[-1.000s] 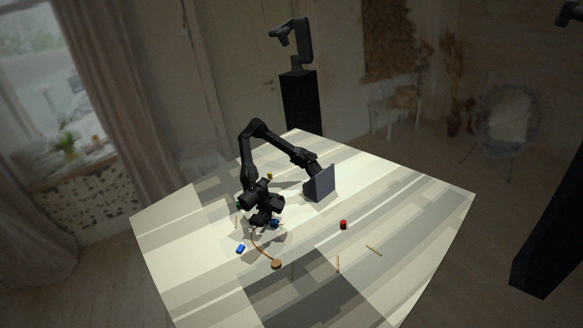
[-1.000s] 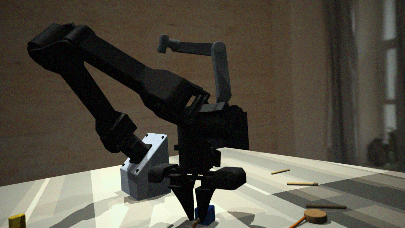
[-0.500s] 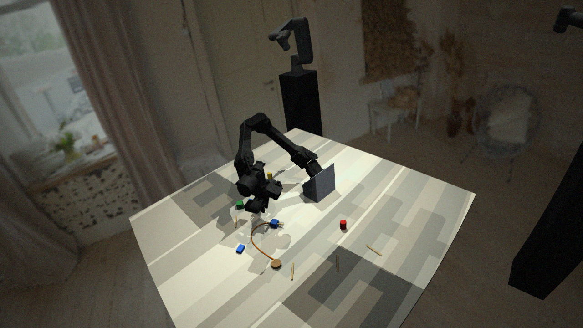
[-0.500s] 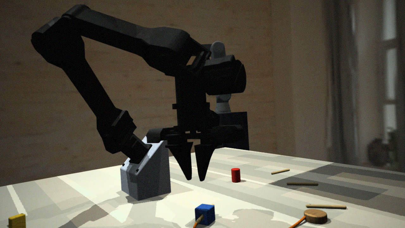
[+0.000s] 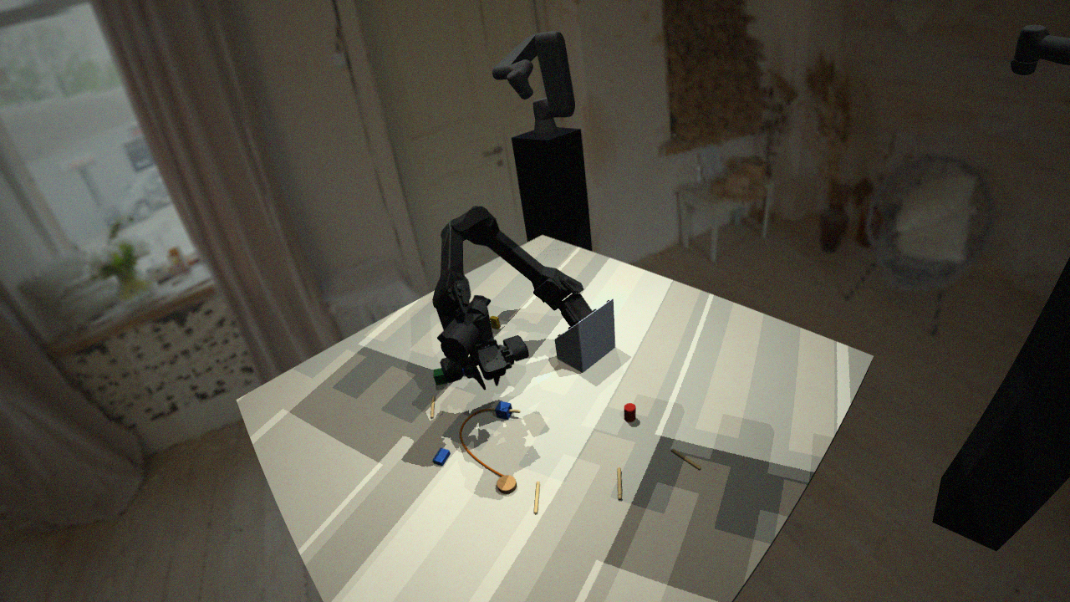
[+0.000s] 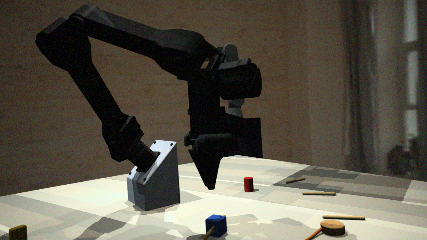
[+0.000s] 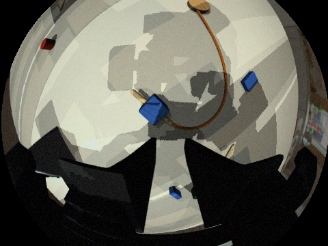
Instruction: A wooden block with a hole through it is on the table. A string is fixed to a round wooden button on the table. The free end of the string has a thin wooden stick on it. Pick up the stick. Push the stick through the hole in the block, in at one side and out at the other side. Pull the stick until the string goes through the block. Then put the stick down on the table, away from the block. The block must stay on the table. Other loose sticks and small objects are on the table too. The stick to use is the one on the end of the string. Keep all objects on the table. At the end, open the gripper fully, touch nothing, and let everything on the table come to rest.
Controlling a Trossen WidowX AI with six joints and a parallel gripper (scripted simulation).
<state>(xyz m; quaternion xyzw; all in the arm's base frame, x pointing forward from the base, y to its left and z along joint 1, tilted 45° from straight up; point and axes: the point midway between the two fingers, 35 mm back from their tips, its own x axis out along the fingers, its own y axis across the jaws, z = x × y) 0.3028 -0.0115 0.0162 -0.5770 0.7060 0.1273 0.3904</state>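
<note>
The thin wooden stick lies 80 mm below my gripper tip. Round my gripper tip: green cube: 10 mm ahead, 210 mm to the right, 70 mm below; round wooden button: 130 mm ahead, 170 mm to the left, 80 mm below; red cylinder: 170 mm behind, 260 mm to the left, 70 mm below.
</note>
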